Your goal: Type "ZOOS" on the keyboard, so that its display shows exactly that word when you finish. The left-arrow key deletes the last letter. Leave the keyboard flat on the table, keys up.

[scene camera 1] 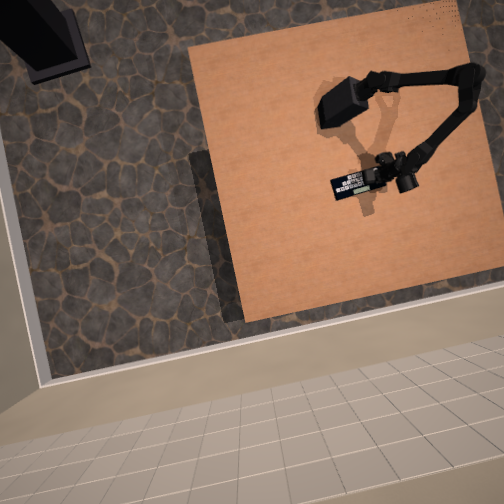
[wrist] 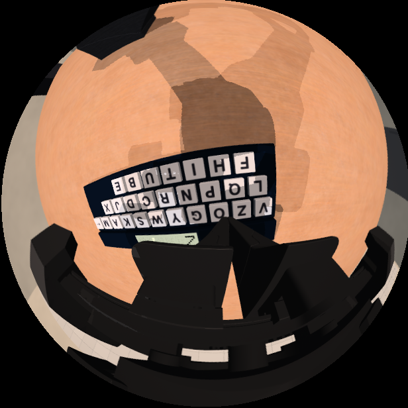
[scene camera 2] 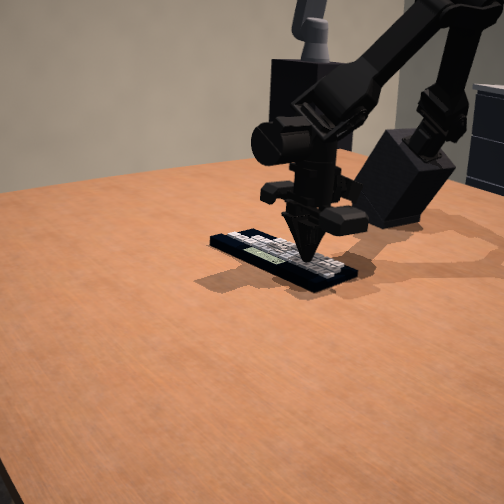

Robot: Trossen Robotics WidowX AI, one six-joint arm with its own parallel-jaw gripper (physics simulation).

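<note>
The dark keyboard (scene camera 1: pixel 345 195) (scene camera 2: pixel 300 276) (wrist: pixel 120 242) lies flat on the table, keys up. In the wrist view its letters appear upside down. The display (scene camera 1: pixel 361 190) (scene camera 2: pixel 264 255) (wrist: pixel 165 238) shows a Z at its right end in the wrist view; the fingers hide part of its lower edge. My gripper (scene camera 2: pixel 306 260) (wrist: pixel 226 221) is shut and empty, pointing down with its tips low at the keys. In the wrist view the tips overlap the lower right edge of the O key (wrist: pixel 218 211), beside the Z key (wrist: pixel 241 210). Contact cannot be told. The S key (wrist: pixel 140 220) shows farther left.
The arm's black base box (scene camera 1: pixel 342 102) (scene camera 2: pixel 405 175) stands on the wooden table (scene camera 1: pixel 280 225) (scene camera 2: pixel 150 375), behind the keyboard in scene camera 2. A dark pedestal (scene camera 1: pixel 40 35) (scene camera 2: pixel 285 90) stands beyond the table. A dark cabinet (scene camera 2: pixel 487 130) stands at the right.
</note>
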